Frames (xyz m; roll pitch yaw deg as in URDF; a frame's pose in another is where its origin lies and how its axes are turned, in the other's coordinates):
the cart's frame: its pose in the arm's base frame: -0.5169 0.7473 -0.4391 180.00 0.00 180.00
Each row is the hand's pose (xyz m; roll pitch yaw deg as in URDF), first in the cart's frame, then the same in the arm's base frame.
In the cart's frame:
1: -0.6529 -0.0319 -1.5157 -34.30 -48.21 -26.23
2: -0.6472 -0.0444 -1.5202 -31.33 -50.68 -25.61
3: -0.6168 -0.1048 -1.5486 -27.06 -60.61 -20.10
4: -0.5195 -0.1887 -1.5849 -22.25 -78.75 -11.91
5: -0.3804 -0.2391 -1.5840 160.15 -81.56 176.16
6: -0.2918 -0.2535 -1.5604 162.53 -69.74 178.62
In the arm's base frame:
1: 0.1360 0.7154 1.0766 145.70 48.21 -153.77
2: 0.1303 0.7029 1.0811 148.67 50.68 -154.39
3: 0.0999 0.6425 1.1095 152.94 60.61 -159.90
4: 0.0026 0.5586 1.1458 157.75 78.75 -168.09
5: -0.1365 0.5082 1.1449 -19.85 81.56 3.84
6: -0.2251 0.4938 1.1213 -17.47 69.74 1.38

